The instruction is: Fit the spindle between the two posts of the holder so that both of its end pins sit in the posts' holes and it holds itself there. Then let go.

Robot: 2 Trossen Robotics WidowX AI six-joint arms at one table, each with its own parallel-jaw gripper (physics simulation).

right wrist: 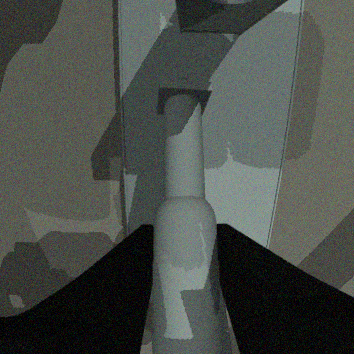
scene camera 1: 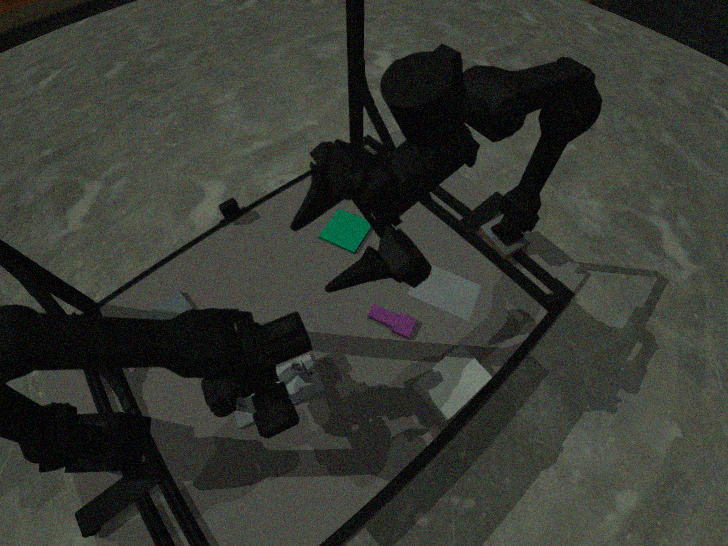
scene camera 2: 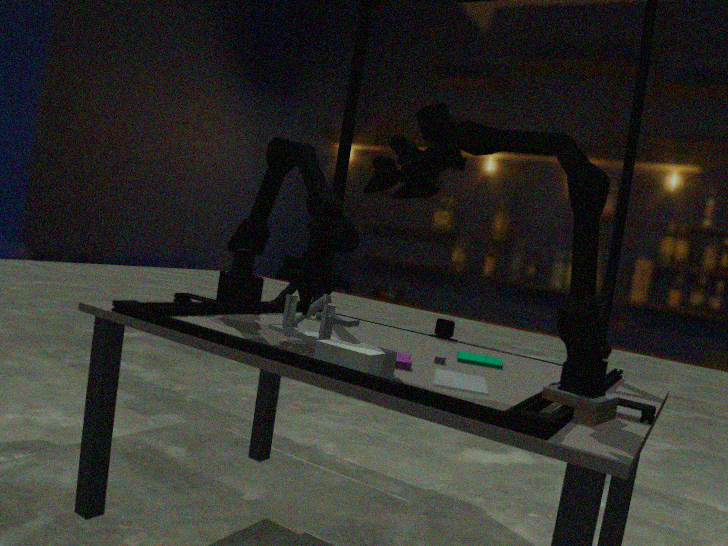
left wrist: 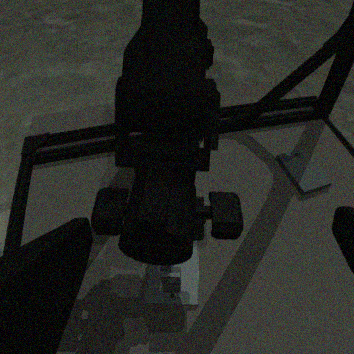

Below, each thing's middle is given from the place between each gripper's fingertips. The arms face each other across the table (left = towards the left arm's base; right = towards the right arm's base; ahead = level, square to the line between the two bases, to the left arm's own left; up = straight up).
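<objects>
From my left hand: grey spindle (right wrist: 185, 270) 13 cm to the right, 3 cm ahead, 29 cm below; pale grey base plate (right wrist: 245, 122) 14 cm to the right, 2 cm ahead, 34 cm below.
From my right hand: pale grey base plate 1 cm behind, 1 cm to the right, 5 cm below; grey spindle 1 cm above.
</objects>
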